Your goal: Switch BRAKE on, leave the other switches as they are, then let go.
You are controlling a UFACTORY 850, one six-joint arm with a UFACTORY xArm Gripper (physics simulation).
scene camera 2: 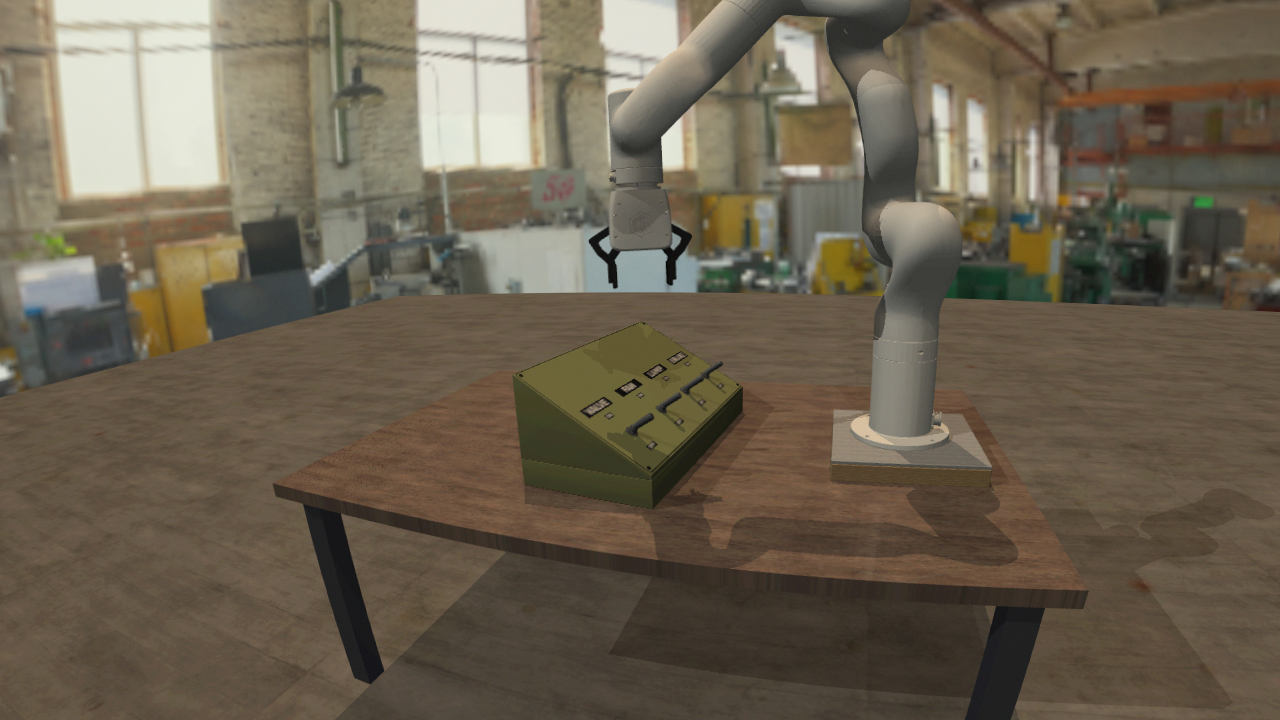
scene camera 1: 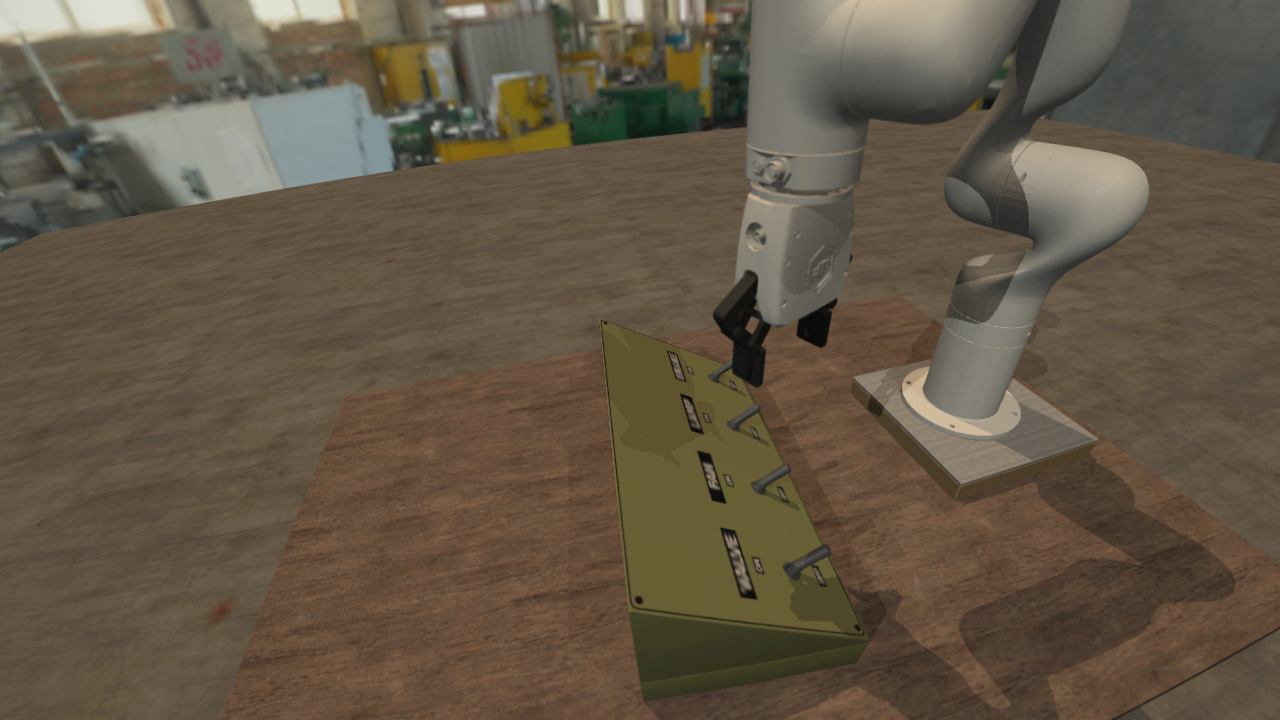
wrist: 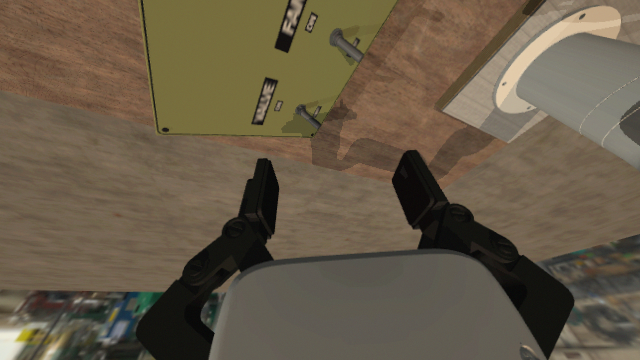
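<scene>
A green sloped switch panel (scene camera 1: 657,510) (scene camera 2: 572,368) (wrist: 210,75) carries a row of grey levers. The far label (scene camera 1: 675,366) is too blurred to read; the others read LAMP, FAN and VALVE, so I take it as BRAKE. Its lever (scene camera 1: 720,372) (scene camera 2: 713,368) leans to the OFF side, like the LAMP lever (scene camera 1: 743,418), FAN lever (scene camera 1: 770,479) (wrist: 346,45) and VALVE lever (scene camera 1: 807,561) (wrist: 308,116). My gripper (scene camera 1: 782,349) (scene camera 2: 642,280) (wrist: 336,169) is open and empty, above the panel's far end. The BRAKE lever does not show in the wrist view.
The panel stands on a brown wooden table (scene camera 1: 447,501) (scene camera 2: 429,465). The arm's base plate (scene camera 1: 948,456) (scene camera 2: 850,449) (wrist: 480,110) is on the levers' side of the panel, a gap away. The arm reaches over from there.
</scene>
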